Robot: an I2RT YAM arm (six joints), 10 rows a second.
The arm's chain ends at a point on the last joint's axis. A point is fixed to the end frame.
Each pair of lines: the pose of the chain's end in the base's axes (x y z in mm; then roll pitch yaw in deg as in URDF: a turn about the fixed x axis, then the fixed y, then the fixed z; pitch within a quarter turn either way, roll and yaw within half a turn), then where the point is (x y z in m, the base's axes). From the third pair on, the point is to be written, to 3 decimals.
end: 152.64 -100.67 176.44 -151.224 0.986 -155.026
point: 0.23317 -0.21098 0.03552
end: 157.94 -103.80 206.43 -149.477 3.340 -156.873
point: 0.24162 -0.21838 0.07086
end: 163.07 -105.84 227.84 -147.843 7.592 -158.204
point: 0.254 -0.222 0.099
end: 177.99 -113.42 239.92 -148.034 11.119 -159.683
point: 0.273 -0.229 0.113
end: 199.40 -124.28 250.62 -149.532 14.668 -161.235
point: 0.299 -0.236 0.124
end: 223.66 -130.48 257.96 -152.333 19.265 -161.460
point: 0.332 -0.233 0.130
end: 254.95 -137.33 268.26 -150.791 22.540 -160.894
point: 0.371 -0.240 0.148
